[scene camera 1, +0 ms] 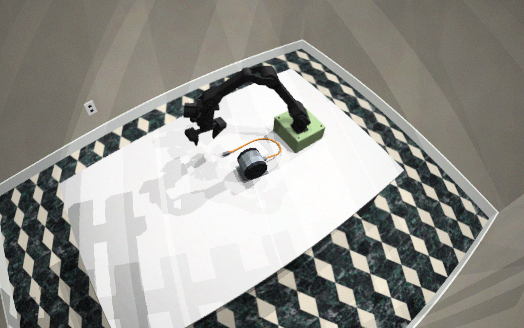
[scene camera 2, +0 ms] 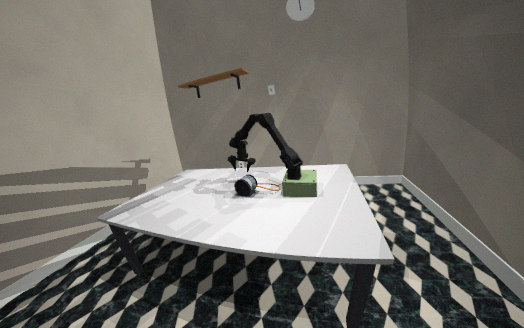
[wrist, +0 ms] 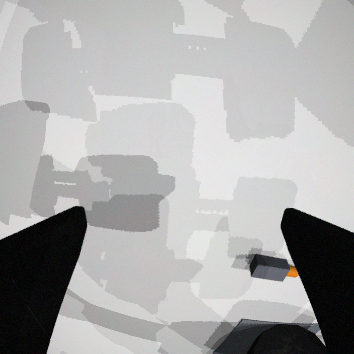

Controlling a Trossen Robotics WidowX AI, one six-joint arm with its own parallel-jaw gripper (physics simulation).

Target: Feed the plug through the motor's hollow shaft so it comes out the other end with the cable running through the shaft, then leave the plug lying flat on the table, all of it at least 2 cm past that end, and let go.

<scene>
My gripper (wrist: 187, 219) is open, with nothing in its grasp. Further things: a small plug (wrist: 261, 266).
</scene>
